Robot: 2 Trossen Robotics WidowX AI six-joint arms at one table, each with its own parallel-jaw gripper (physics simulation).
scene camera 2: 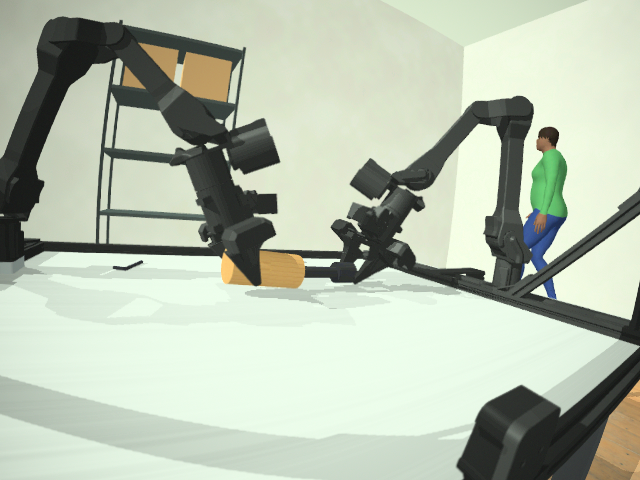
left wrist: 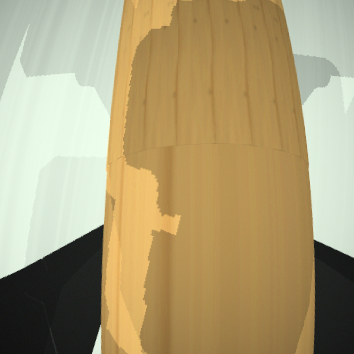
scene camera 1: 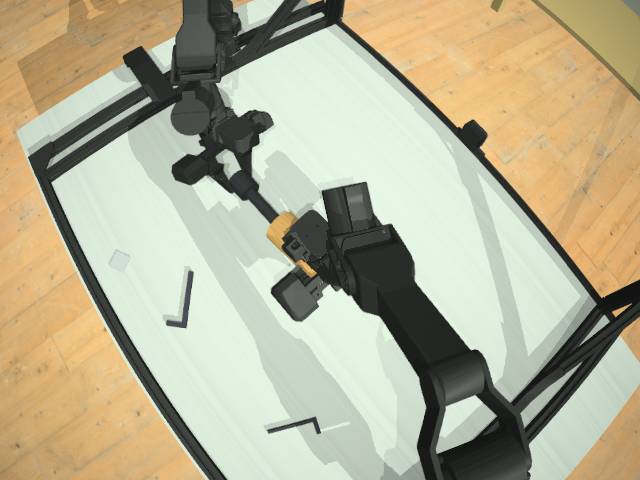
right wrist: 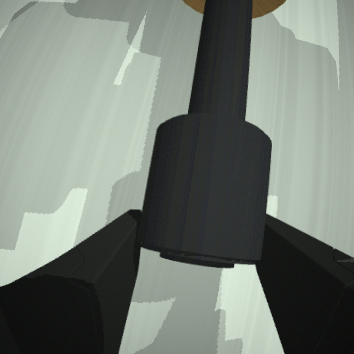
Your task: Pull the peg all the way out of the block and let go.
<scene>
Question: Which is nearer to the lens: the wooden block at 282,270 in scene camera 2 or the black peg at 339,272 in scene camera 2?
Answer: The wooden block.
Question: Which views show the black peg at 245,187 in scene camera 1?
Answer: Scene camera 2, scene camera 1 and the right wrist view only.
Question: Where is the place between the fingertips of the left gripper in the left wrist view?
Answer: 197,237
</scene>
